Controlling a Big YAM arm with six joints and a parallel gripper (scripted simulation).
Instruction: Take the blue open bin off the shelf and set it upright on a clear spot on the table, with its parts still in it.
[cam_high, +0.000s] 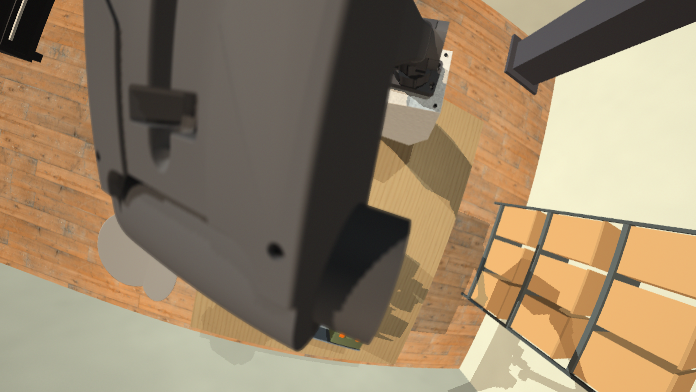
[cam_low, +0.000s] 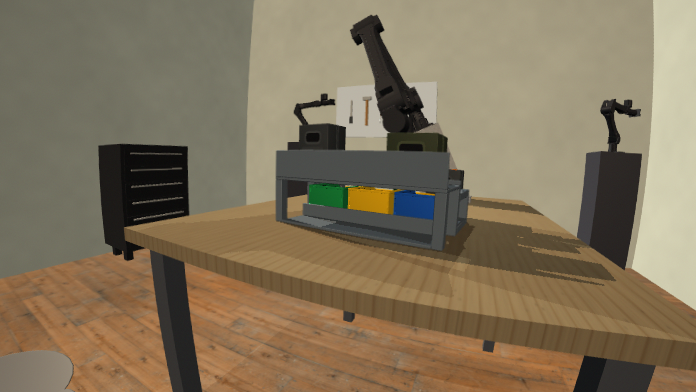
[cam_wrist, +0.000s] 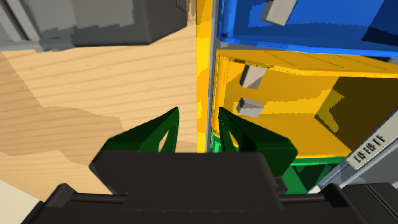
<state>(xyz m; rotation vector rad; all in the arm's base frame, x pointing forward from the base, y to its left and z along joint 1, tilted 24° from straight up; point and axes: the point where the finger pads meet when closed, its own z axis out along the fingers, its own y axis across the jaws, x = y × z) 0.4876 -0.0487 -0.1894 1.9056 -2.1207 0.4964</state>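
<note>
Now: hand 1 cm above the yellow rod. The rest, counted from my hand: grey case 12 cm to the left, 3 cm behind; then yellow bin 10 cm ahead, 3 cm below, 1 cm to the right; then blue open bin 12 cm ahead, 10 cm to the left, 3 cm below.
</note>
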